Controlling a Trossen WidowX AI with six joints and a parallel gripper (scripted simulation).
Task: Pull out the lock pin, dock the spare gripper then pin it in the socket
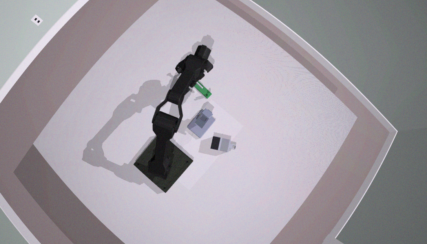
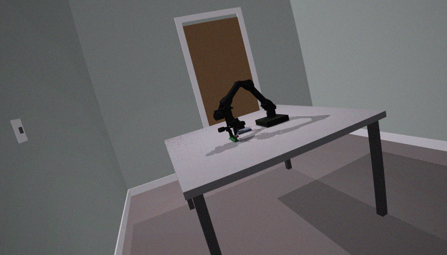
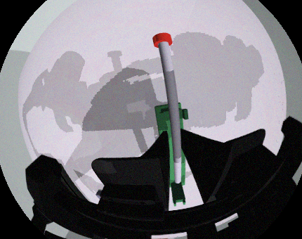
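Now: the green cradle 4 cm to the right of my gripper tip and 1 cm above it. The rest, counted from my gripper tip: mount 12 cm behind, 16 cm to the right, 4 cm above; spare gripper 15 cm behind, 30 cm to the right.
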